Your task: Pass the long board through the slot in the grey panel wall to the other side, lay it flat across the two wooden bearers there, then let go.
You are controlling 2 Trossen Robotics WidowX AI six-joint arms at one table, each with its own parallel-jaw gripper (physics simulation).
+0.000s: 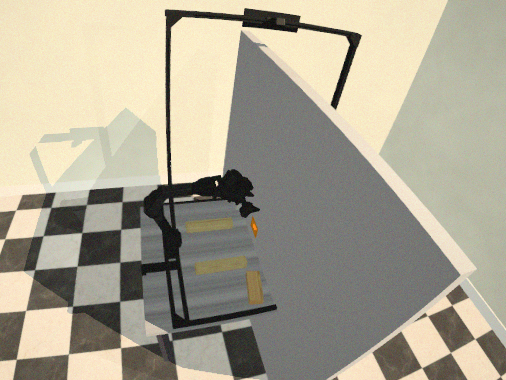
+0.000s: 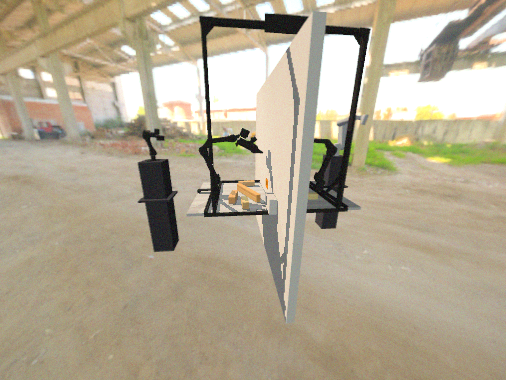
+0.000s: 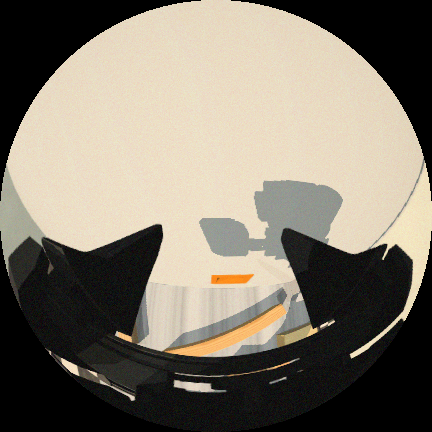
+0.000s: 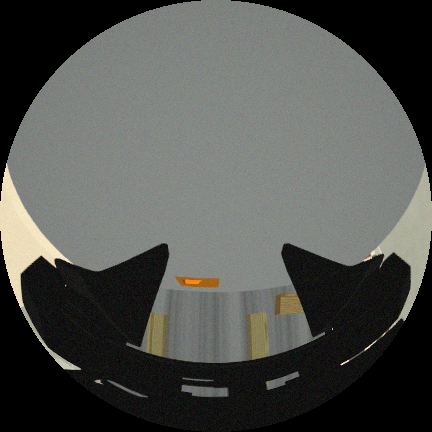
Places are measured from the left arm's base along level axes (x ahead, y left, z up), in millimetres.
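Pixels of known places: left gripper, fingertip midpoint: (image 2: 262, 152) (image 3: 224, 232); right gripper, fingertip midpoint: (image 1: 256, 202) (image 4: 227, 250); right arm's base, link origin: (image 1: 171, 253) (image 2: 319, 189).
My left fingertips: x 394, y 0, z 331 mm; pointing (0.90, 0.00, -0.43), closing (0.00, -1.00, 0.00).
Observation:
Behind a point stands the place of what it marks.
The long board (image 2: 248, 192) @[z 23, x 275, y -88 mm] (image 3: 235, 334) @[z 40, x 287, y -59 mm] lies slanted on the table, on the pale side of the grey panel wall (image 1: 325, 200) @[z 675, x 483, y 364 mm] (image 2: 274, 115) @[z 593, x 432, y -228 mm] (image 3: 215, 100) @[z 410, x 432, y 11 mm] (image 4: 215, 125) @[z 384, x 482, y -10 mm]. The orange-rimmed slot (image 1: 256, 232) @[z 90, x 485, y -1 mm] (image 2: 267, 184) @[z 64, x 443, y -11 mm] (image 3: 230, 279) @[z 59, x 438, y -48 mm] (image 4: 211, 283) @[z 59, x 479, y -13 mm] is low in the wall. My left gripper (image 2: 257, 146) @[z 331, x 394, y 0 mm] (image 3: 224, 232) @[z 331, x 394, y 0 mm] is open and empty, above the board and facing the wall. My right gripper (image 1: 255, 201) @[z 309, x 523, y 0 mm] (image 4: 227, 250) @[z 309, x 523, y 0 mm] is open and empty on the other side, above the slot. Two yellowish bearers (image 1: 209, 225) @[z 21, x 698, y -139 mm] (image 1: 220, 265) @[z 25, x 693, y 121 mm] (image 4: 158, 332) @[z 25, x 625, y -145 mm] (image 4: 258, 335) @[z 25, x 626, y 104 mm] lie there, apart, with no board on them.
A wooden block (image 1: 254, 288) @[z 19, x 563, y 269 mm] (image 4: 289, 304) @[z 19, x 554, y 206 mm] lies near the wall on the bearer side. On the board's side, small blocks (image 2: 233, 197) @[z 28, x 155, y -210 mm] (image 2: 245, 204) @[z 15, x 235, y -320 mm] lie near the board, and another wooden piece (image 2: 246, 183) @[z 9, x 282, y 225 mm] lies behind it. A black frame (image 1: 168, 100) @[z 644, x 885, y -344 mm] (image 2: 206, 75) @[z 771, x 31, y -379 mm] stands around the table.

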